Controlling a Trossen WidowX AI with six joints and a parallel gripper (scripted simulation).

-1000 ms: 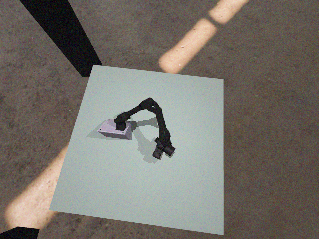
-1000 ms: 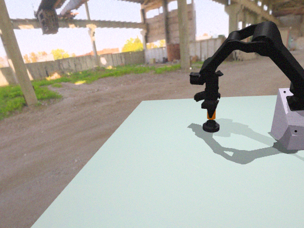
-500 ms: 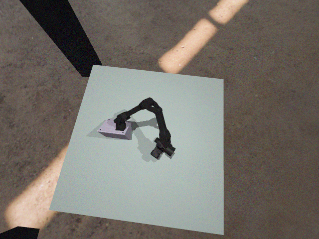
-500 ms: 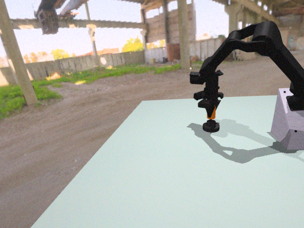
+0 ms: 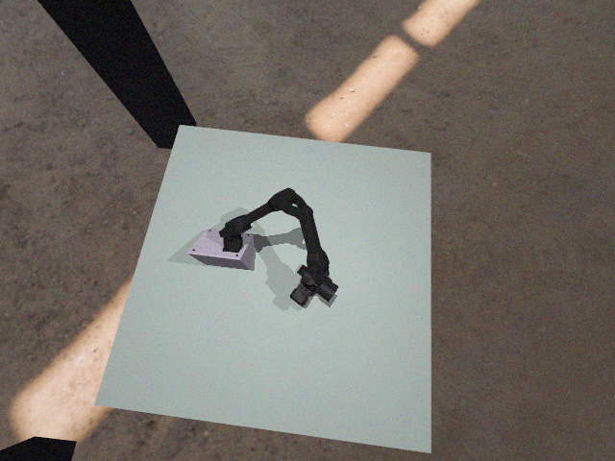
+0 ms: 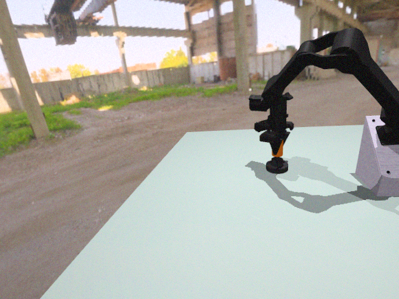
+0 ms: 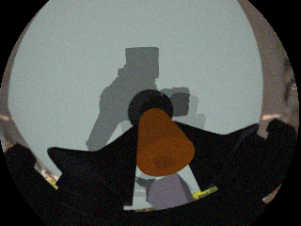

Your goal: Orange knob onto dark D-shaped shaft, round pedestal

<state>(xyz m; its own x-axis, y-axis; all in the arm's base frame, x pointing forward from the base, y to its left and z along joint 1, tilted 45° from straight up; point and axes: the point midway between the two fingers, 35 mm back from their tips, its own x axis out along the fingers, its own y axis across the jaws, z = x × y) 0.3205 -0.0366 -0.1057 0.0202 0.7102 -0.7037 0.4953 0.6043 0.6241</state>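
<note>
My gripper tip is now 20 mm below the orange knob. The rest, counted from my gripper tip: dark round pedestal (40 mm below).
</note>
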